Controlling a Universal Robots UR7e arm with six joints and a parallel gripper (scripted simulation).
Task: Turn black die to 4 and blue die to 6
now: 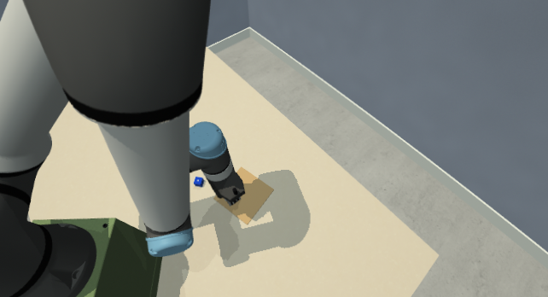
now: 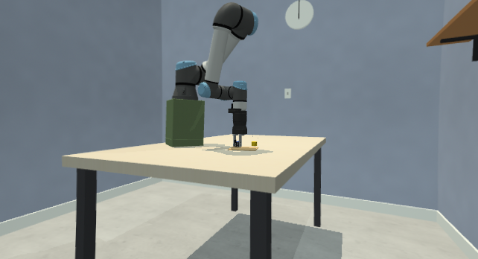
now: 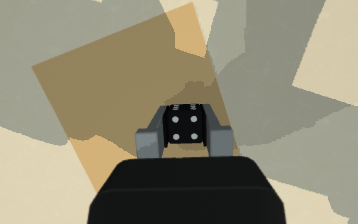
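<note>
My gripper is now 1 cm above the black die. Round my hand: tan mat: 4 cm ahead, 3 cm below; then blue die: 6 cm behind, 12 cm to the left, 2 cm below; then yellow die: 2 cm ahead, 16 cm to the left, 2 cm below.
</note>
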